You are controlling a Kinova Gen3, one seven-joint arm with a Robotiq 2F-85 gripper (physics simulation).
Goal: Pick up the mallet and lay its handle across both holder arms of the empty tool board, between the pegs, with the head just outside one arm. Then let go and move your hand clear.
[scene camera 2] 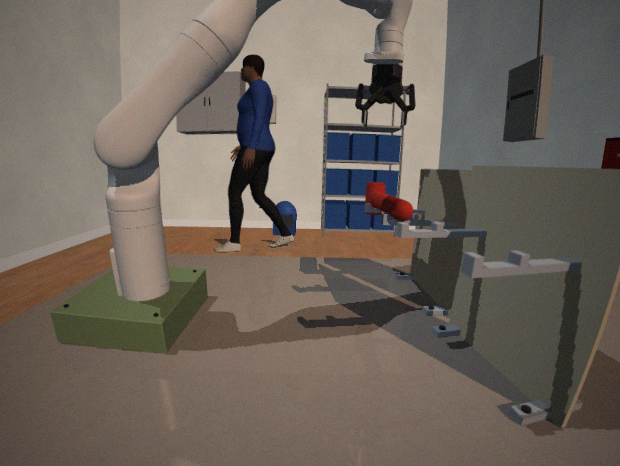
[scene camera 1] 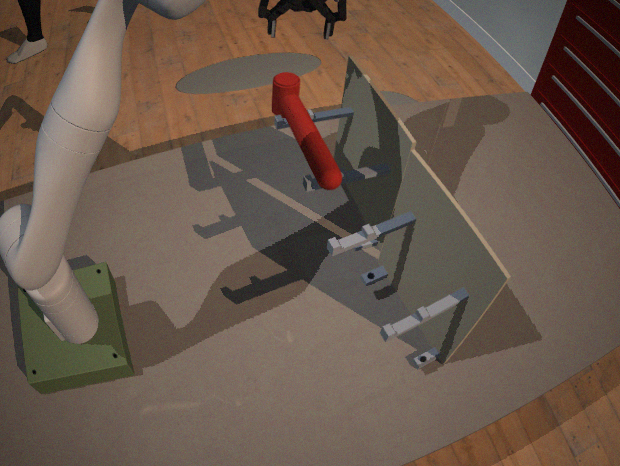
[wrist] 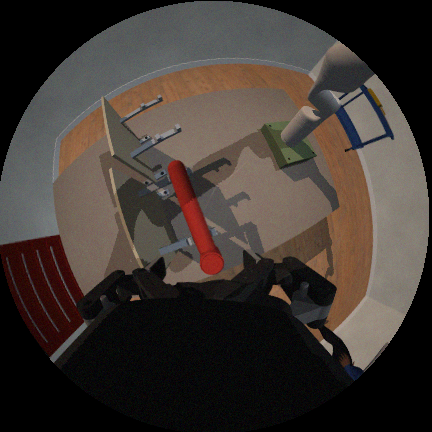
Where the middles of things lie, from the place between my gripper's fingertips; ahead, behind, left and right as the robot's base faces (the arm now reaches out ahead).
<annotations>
The red mallet (scene camera 1: 285, 93) lies 190 mm below my hand and 60 mm to the right of it.
</annotations>
